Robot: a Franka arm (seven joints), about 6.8 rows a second.
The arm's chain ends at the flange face. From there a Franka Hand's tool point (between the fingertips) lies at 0.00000 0.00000 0.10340 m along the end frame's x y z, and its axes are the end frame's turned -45 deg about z.
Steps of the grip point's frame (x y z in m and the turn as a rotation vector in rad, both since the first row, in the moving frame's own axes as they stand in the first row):
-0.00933 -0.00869 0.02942 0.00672 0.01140 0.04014
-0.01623 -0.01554 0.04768 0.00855 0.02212 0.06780
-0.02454 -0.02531 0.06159 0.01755 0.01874 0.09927
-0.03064 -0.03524 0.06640 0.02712 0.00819 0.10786
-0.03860 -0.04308 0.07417 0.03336 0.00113 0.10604
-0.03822 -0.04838 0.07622 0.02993 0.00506 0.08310
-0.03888 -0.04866 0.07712 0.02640 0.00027 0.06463
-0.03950 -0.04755 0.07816 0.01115 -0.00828 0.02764
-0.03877 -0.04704 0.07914 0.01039 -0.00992 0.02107
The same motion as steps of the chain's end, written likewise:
-0.01311 0.00177 0.02943 0.01281 0.00331 0.04014
-0.02353 0.00269 0.04771 0.02169 0.00960 0.06780
-0.03547 0.00210 0.06162 0.02566 0.00084 0.09927
-0.04534 -0.00060 0.06644 0.02497 -0.01339 0.10786
-0.05554 -0.00053 0.07423 0.02439 -0.02279 0.10604
-0.05953 -0.00455 0.07627 0.02474 -0.01759 0.08310
-0.06005 -0.00491 0.07716 0.01886 -0.01848 0.06463
-0.06014 -0.00546 0.07817 0.00203 -0.01374 0.02764
-0.05919 -0.00580 0.07915 0.00033 -0.01436 0.02107

